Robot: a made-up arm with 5 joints.
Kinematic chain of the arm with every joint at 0, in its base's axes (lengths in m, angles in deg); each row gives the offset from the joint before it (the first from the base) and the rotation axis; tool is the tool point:
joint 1: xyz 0 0 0.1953 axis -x
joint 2: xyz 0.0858 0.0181 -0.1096 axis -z
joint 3: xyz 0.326 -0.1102 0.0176 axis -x
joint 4: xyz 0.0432 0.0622 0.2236 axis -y
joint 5: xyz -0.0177 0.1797 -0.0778 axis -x
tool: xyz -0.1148 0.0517 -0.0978
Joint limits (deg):
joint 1: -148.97..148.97
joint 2: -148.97..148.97
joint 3: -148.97..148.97
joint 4: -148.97..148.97
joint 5: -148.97..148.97
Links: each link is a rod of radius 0.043 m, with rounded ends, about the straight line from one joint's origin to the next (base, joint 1, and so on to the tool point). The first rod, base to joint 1, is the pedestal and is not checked.
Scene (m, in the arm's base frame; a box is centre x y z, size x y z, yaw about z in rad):
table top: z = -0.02
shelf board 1: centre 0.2 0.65 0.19 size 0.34 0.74 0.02 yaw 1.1
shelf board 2: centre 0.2 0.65 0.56 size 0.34 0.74 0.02 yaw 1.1
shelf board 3: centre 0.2 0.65 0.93 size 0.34 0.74 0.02 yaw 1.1
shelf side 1: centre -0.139 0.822 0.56 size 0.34 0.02 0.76 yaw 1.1
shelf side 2: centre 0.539 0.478 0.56 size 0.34 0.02 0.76 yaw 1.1
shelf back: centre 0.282 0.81 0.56 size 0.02 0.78 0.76 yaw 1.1
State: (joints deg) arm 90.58 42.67 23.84 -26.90 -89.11
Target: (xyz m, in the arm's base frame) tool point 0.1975 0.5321 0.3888
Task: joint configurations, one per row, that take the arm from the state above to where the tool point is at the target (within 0.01 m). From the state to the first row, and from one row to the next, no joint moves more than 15 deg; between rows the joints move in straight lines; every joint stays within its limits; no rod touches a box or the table.
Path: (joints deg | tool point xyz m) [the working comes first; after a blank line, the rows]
Joints at the target: 120.08 41.13 -61.44 -97.43 -103.41
Straight joint move there: touches shelf board 1.

1: 89.86 45.16 11.02 -32.18 -93.56 | 0.4530 0.1158 0.1597
2: 89.14 47.65 -1.79 -37.46 -98.01 | 0.4150 0.2117 0.2269
3: 88.42 50.14 -14.61 -42.73 -102.46 | 0.3553 0.2862 0.3088
4: 87.70 52.63 -27.43 -48.01 -106.91 | 0.2766 0.3337 0.3981
5: 95.79 49.75 -35.93 -60.37 -106.04 | 0.2446 0.3933 0.4008
6: 103.89 46.88 -44.44 -72.72 -105.16 | 0.2189 0.4457 0.4004
7: 111.98 44.00 -52.94 -85.08 -104.29 | 0.2027 0.4917 0.3967
8: 120.08 41.13 -61.44 -97.43 -103.41 | 0.1975 0.5321 0.3887

